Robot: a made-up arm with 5 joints.
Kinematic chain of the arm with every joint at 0, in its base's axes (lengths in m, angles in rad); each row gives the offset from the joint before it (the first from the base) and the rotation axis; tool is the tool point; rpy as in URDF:
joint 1: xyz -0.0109 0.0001 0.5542 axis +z
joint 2: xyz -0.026 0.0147 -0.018 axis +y
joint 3: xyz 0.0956 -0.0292 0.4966 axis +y
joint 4: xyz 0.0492 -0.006 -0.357 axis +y
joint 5: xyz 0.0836 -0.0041 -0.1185 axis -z
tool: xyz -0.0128 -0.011 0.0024 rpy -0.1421 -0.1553 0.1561
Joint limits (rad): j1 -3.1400..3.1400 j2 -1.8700..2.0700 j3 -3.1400..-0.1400 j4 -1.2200..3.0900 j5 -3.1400..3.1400
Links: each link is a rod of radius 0.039 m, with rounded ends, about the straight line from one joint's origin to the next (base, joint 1, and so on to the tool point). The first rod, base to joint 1, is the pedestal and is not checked.
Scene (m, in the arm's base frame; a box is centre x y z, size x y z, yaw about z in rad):
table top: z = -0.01
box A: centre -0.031 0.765 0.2 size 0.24 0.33 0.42 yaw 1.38
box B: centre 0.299 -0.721 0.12 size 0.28 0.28 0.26 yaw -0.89
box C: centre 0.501 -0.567 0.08 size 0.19 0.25 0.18 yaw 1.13
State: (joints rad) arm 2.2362 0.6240 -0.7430 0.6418 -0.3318
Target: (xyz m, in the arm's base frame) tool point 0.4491 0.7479 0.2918
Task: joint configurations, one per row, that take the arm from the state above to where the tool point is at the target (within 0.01 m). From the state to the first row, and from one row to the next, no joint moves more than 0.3 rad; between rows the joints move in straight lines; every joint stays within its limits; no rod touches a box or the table.
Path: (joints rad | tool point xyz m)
1: 2.0112 0.5493 -0.8893 0.5873 -0.5339 | -0.1991 0.4947 0.4580
2: 1.7862 0.4747 -1.0356 0.5328 -0.7360 | -0.0992 0.5973 0.5443
3: 1.5613 0.4000 -1.1819 0.4783 -0.9382 | 0.0368 0.6573 0.6523
4: 1.3958 0.6913 -1.4686 0.4377 -0.7732 | 0.1632 0.7470 0.5558
5: 1.2304 0.9826 -1.7553 0.3971 -0.6083 | 0.3085 0.7792 0.4320
6: 1.0649 1.2738 -2.0419 0.3565 -0.4433 | 0.4491 0.7479 0.2918

